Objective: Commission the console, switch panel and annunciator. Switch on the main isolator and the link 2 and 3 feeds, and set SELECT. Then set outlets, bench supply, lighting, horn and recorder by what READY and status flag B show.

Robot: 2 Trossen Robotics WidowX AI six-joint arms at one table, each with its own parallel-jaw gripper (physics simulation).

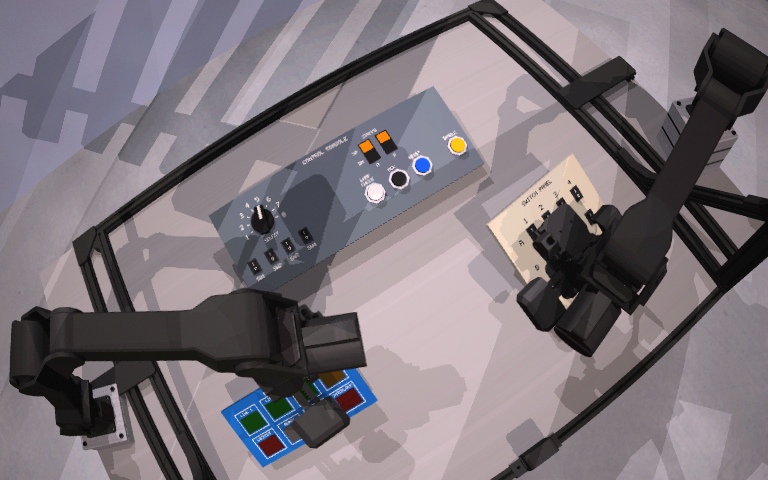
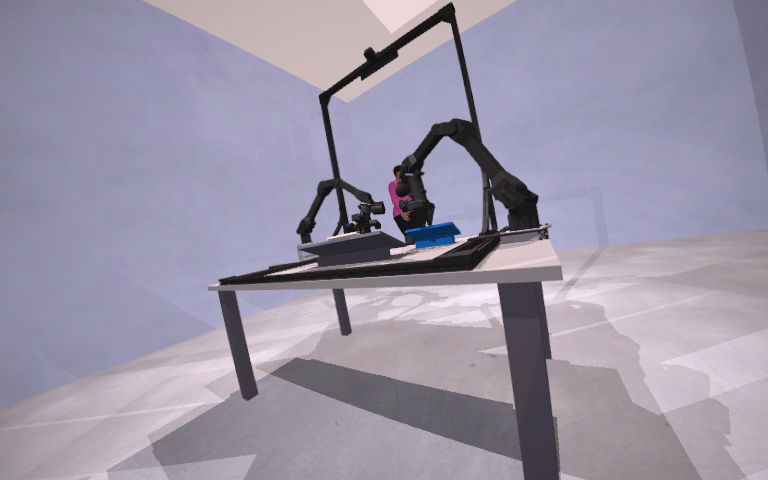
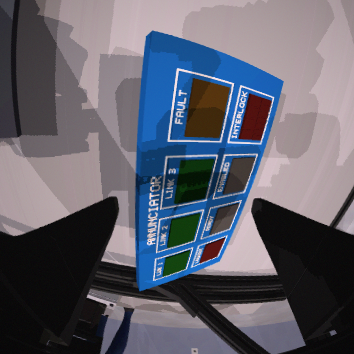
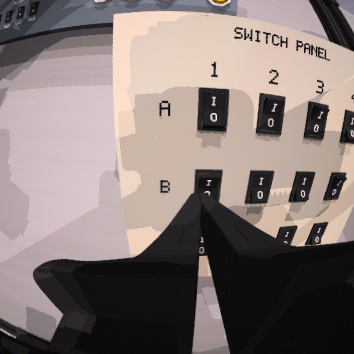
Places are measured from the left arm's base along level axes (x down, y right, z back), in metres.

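Where they show: left gripper, between the fingertips: (image 1: 294,392) (image 3: 185,204); right gripper, between the fingertips: (image 1: 549,263) (image 4: 197,199); left arm's base, origin of its link: (image 1: 98,416) (image 2: 525,228) (image 3: 90,304); right arm's base, origin of its link: (image 2: 306,243).
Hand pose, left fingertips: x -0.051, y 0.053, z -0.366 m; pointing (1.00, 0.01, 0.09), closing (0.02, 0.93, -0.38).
Each offset is from my left fingertips to the top centre of the thing. "*": to the spot under its first point.
The grey console @(* dx +0.017, dy -0.265, dz -0.138 m) (image 1: 339,198) (image 2: 351,246) has a SELECT knob @(dx -0.022, dy -0.262, dz -0.020 m) (image 1: 261,220) pointing near 5, and two status flags with orange upper halves. The cream switch panel (image 1: 509,226) (image 4: 145,65) has rockers in rows A, B and C; their settings are hard to tell. My right gripper (image 4: 197,199) is shut and empty, its tips over the lower part of rocker B1 @(dx -0.004, dy -0.064, dz -0.388 m) (image 4: 208,180); contact is unclear. It hides part of row C. The blue annunciator @(dx -0.004, dy +0.006, dz +0.010 m) (image 1: 369,394) (image 2: 433,233) (image 3: 162,55) shows dark READY @(* dx +0.031, dy +0.049, dz +0.023 m) (image 3: 223,220) and ENABLED windows. My left gripper (image 3: 185,204) is open and empty above it.
The console carries small switches SW1 @(dx +0.020, dy -0.207, dz +0.013 m) (image 1: 254,266) to SW4 @(dx +0.017, dy -0.229, dz -0.074 m) (image 1: 305,235), and white @(dx +0.012, dy -0.256, dz -0.191 m) (image 1: 374,193), black @(dx +0.012, dy -0.266, dz -0.232 m) (image 1: 398,178), blue @(dx +0.012, dy -0.276, dz -0.272 m) (image 1: 421,165) and yellow @(dx +0.012, dy -0.292, dz -0.337 m) (image 1: 457,145) buttons. A black frame (image 1: 294,103) edges the table. A person in pink (image 2: 395,195) stands behind the table.
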